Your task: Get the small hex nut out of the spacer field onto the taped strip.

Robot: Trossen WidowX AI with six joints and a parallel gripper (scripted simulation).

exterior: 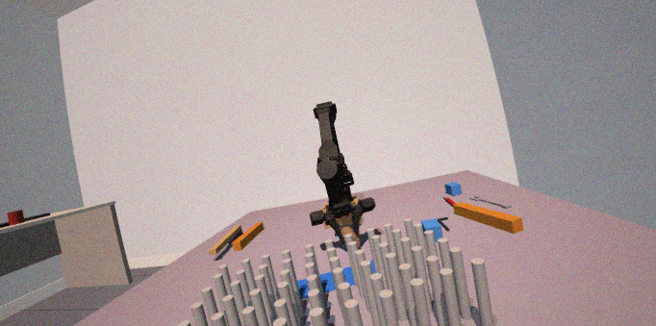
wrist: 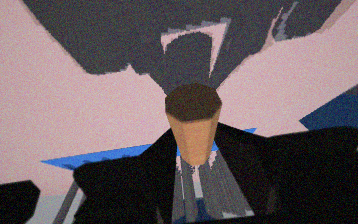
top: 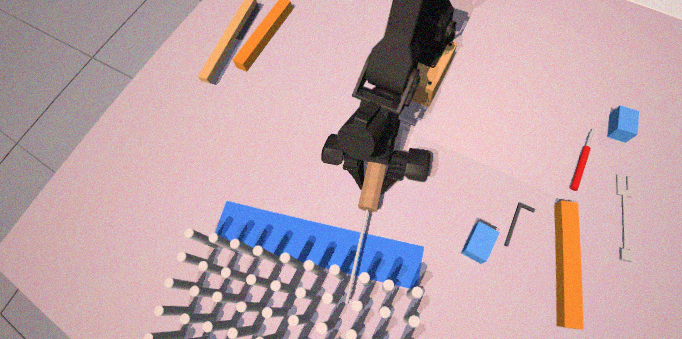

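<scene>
Right now my gripper tip is 140 mm short of the blue taped strip, 50 mm to the left of it and 30 mm above it. Round my gripper tip: red screwdriver (350 mm to the left, 290 mm behind, 20 mm below); then tool with brown wooden handle (100 mm ahead, 30 mm to the left); then black hex key (270 mm to the left, 90 mm behind, 30 mm below).
</scene>
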